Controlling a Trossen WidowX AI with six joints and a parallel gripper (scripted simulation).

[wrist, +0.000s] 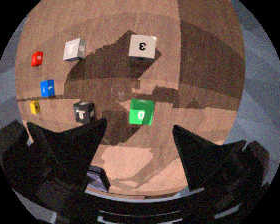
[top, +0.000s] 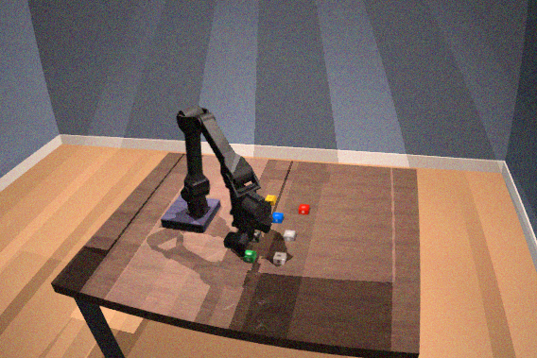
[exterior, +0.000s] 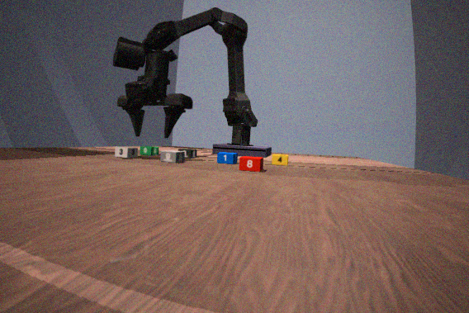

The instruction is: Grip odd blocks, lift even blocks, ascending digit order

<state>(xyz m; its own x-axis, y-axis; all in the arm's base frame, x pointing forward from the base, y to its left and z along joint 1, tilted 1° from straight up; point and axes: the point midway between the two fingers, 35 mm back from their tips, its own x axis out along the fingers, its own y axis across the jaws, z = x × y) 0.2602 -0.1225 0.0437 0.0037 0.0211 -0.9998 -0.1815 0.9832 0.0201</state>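
My gripper tip is now 3 cm above the green block. Round my gripper tip: white block marked 3 (9 cm ahead, 3 cm to the left, 3 cm below); dark block (9 cm to the left, 3 cm below, 2 cm behind); grey block (14 cm to the left, 8 cm ahead, 3 cm below).
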